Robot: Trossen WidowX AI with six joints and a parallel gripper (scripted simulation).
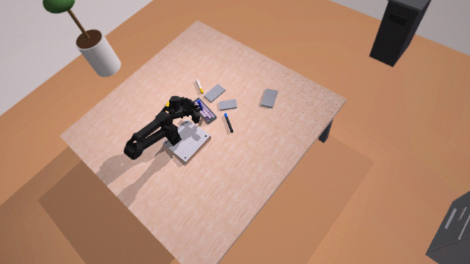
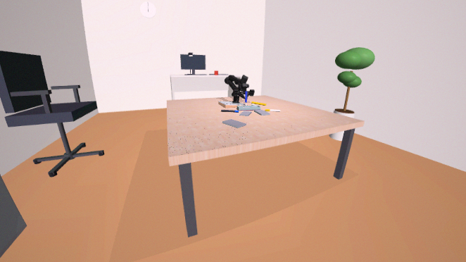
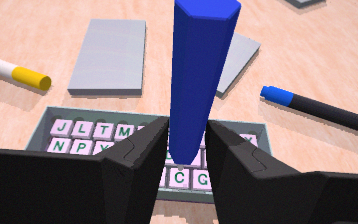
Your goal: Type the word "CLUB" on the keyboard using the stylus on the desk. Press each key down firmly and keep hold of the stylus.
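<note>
The c key is 80 mm below my gripper tip. Round my gripper tip: thin metal tip 50 mm below; blue stylus 20 mm below; white cylinder 120 mm to the left, 90 mm behind, 80 mm below.
</note>
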